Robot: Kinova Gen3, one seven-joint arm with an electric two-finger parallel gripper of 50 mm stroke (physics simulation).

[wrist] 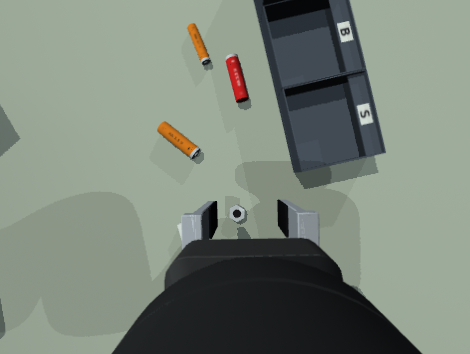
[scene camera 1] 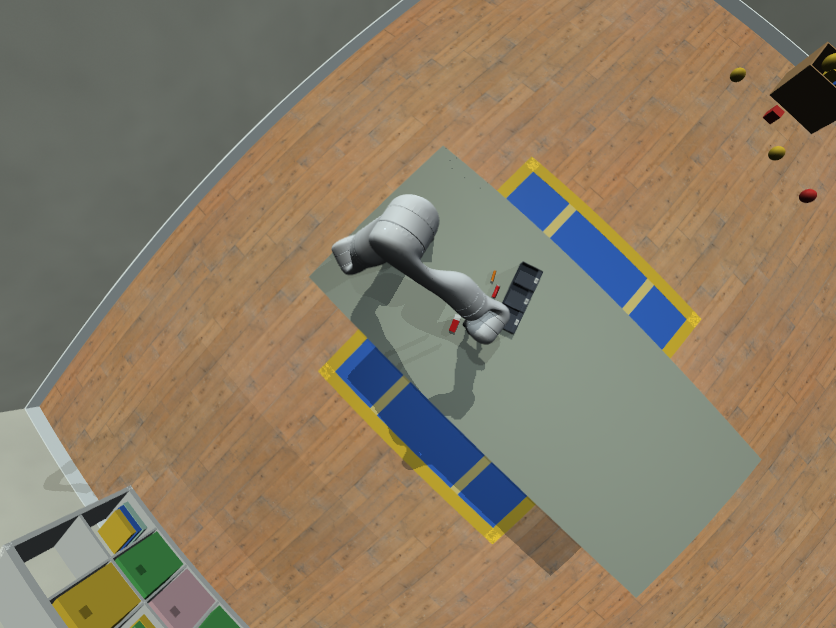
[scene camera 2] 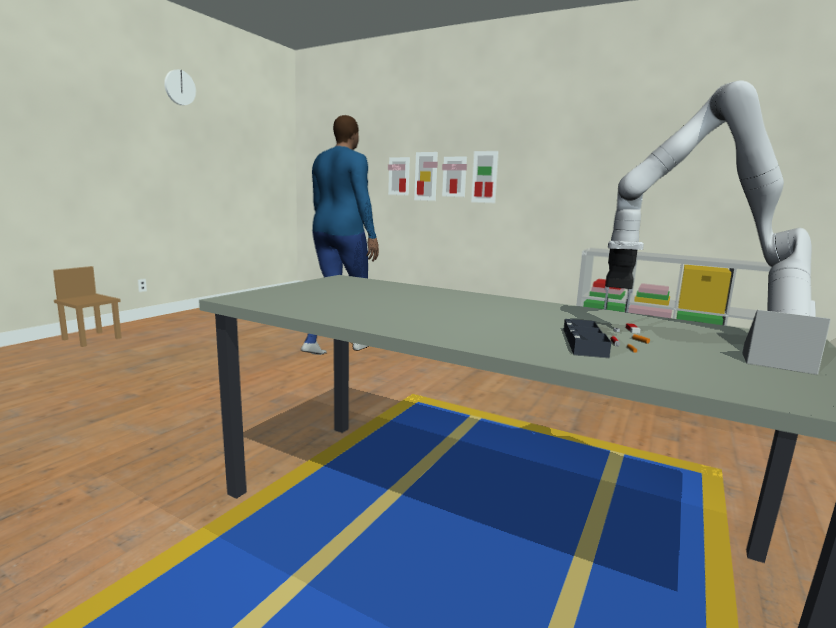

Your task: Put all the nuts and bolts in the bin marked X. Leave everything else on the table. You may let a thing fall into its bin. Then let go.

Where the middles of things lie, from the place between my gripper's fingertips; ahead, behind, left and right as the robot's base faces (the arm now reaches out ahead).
Now: the dark three-compartment bin tray (scene camera 1: 526,279) 7 cm ahead of my hand, 16 cm to the left of it and 4 cm below it.
